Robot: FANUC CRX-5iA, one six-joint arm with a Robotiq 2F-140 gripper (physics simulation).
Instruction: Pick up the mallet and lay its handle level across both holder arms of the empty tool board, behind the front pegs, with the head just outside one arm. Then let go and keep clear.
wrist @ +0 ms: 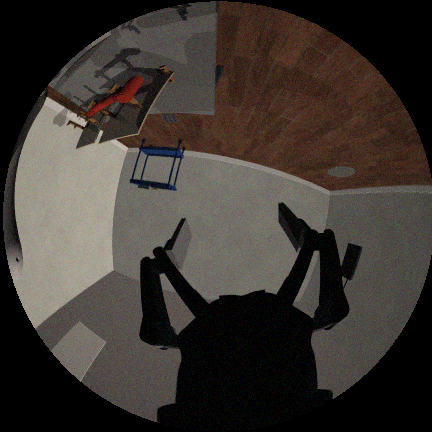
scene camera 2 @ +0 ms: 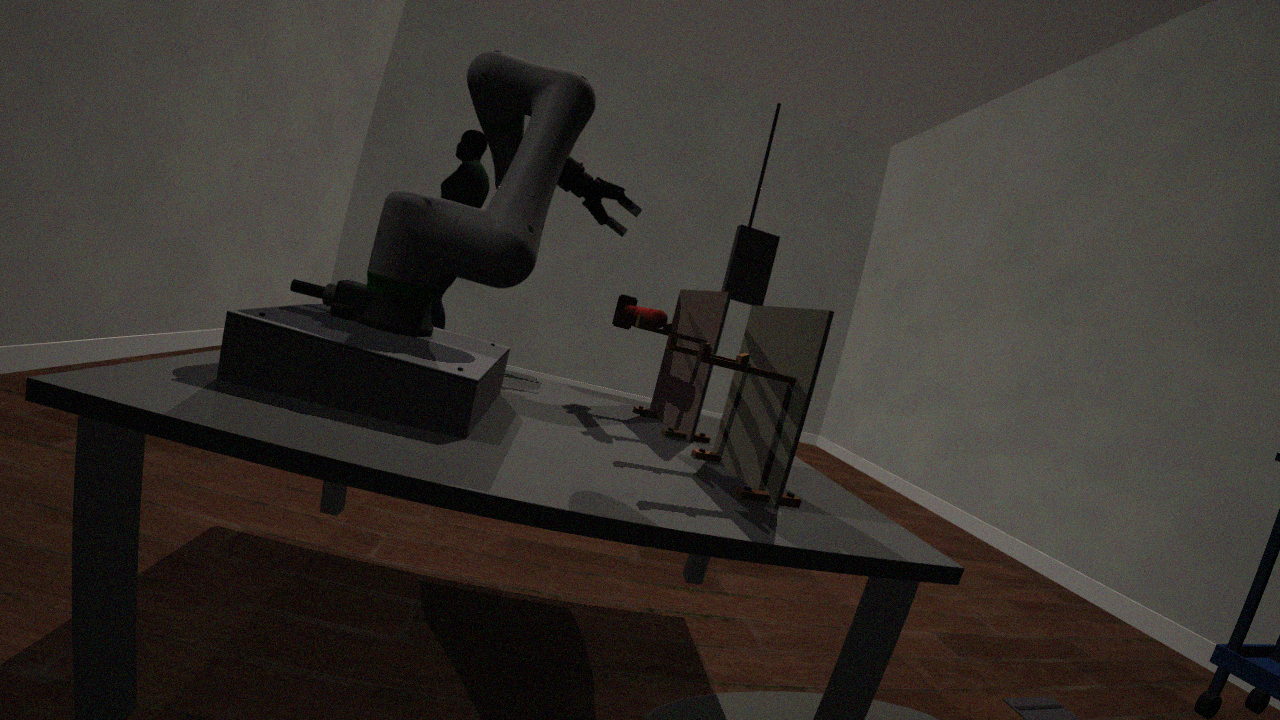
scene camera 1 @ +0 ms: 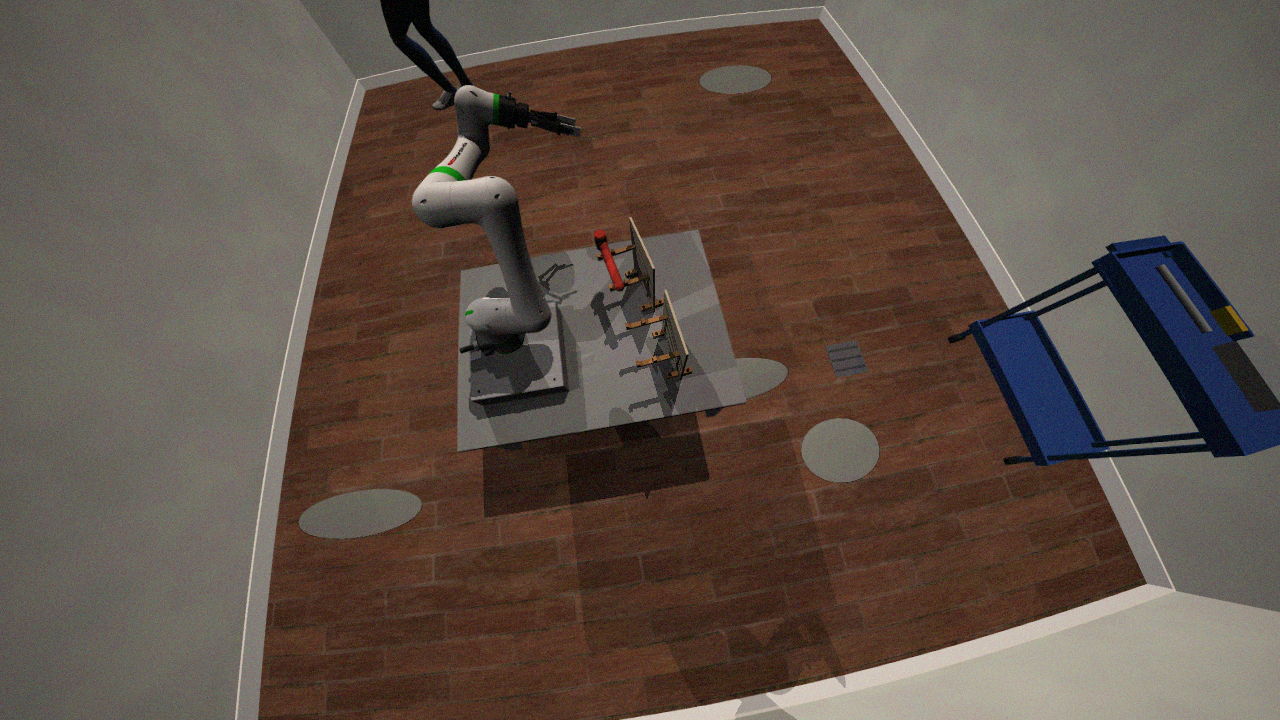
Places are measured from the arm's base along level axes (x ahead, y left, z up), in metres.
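Pixels of known places: gripper, between the fingertips: (wrist: 233, 219) (scene camera 2: 632, 223) (scene camera 1: 577, 127); arm's base, origin of its link: (scene camera 2: 392, 325) (scene camera 1: 507, 336).
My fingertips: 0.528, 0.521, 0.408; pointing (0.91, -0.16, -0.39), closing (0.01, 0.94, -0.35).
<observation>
For each thing: its middle in the pictures, then the offset to it from my fingertips, as dx, dy, dz. Level surfaces: height alone.
- red mallet, middle of its body: (scene camera 2: 639, 315) (wrist: 106, 100) (scene camera 1: 609, 262) -0.032, -0.416, -0.276
- far tool board, middle of its body: (scene camera 2: 664, 354) (wrist: 124, 96) (scene camera 1: 630, 271) +0.042, -0.439, -0.348
- nearer tool board, middle of its body: (scene camera 2: 736, 388) (scene camera 1: 659, 342) (wrist: 88, 116) +0.054, -0.771, -0.358
- grey table, height of its surface: dz -0.511
The red mallet (scene camera 1: 611, 265) (scene camera 2: 646, 317) (wrist: 131, 90) lies with its handle across the two holder arms of the far tool board (scene camera 1: 642, 259) (scene camera 2: 702, 313). Its head is at the far end, outside the far arm. The nearer tool board (scene camera 1: 677, 333) (scene camera 2: 787, 340) is empty; its two wooden holder arms reach toward the robot's side. My gripper (scene camera 1: 572, 125) (scene camera 2: 630, 222) (wrist: 233, 219) is open and empty, high up and well apart from the mallet, past the back of the table in scene camera 1. In the wrist view the mallet and boards are at the upper left.
The grey table (scene camera 1: 590, 407) carries the robot's base block (scene camera 1: 519, 386) (scene camera 2: 349, 385) and both boards. A blue cart (scene camera 1: 1154, 313) (wrist: 160, 151) stands off to the right. A person (scene camera 1: 420, 44) (scene camera 2: 465, 179) stands behind the arm. A dark box (scene camera 2: 751, 264) on a thin rod appears behind the boards.
</observation>
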